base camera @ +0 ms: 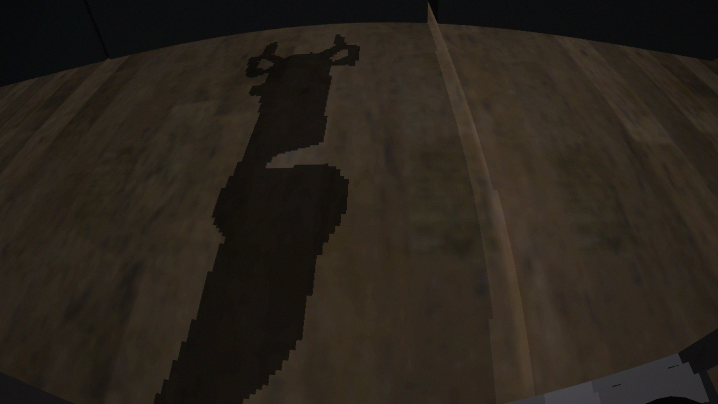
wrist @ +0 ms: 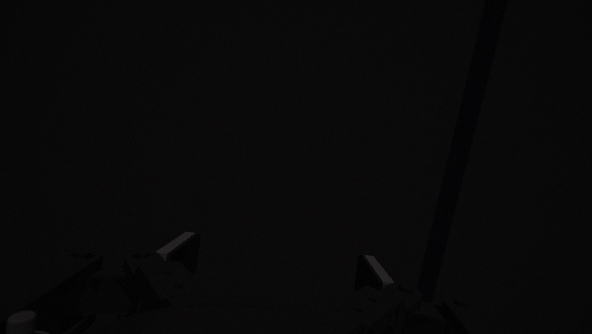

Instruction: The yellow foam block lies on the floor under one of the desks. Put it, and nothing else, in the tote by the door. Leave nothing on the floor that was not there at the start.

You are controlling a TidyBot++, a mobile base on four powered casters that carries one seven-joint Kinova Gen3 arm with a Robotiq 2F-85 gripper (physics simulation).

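Frame: origin at the arm's base, x left, y up, z ahead, level; metres.
Where they show: gripper, between the fingertips: (wrist: pixel 277 261).
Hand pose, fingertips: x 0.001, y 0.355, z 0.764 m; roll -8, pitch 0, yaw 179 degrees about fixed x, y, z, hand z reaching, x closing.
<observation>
After its pixels a point has its place.
My gripper (wrist: pixel 277 261) {y 0.355, x 0.001, z 0.764 m} is open, its two fingertips wide apart at the bottom of the wrist view, with nothing seen between them. Behind them is a very dark surface. The gripper itself does not show in the base camera view; a dark shadow with the outline of the arm and open fingers lies on the floor there. The yellow foam block, the desks and the tote cannot be made out in either view.
The wooden floor (base camera: pixel 376 226) {y -0.396, x -0.013, z 0.393 m} fills most of the base camera view, with a pale raised-looking strip (base camera: pixel 471 130) running along it. A dark upright surface (base camera: pixel 251 17) {y -0.354, x 0.233, z 1.040 m} stands at its far edge. A slanting dark bluish band (wrist: pixel 462 150) {y 0.424, x -0.225, z 1.016 m} shows right of the fingers.
</observation>
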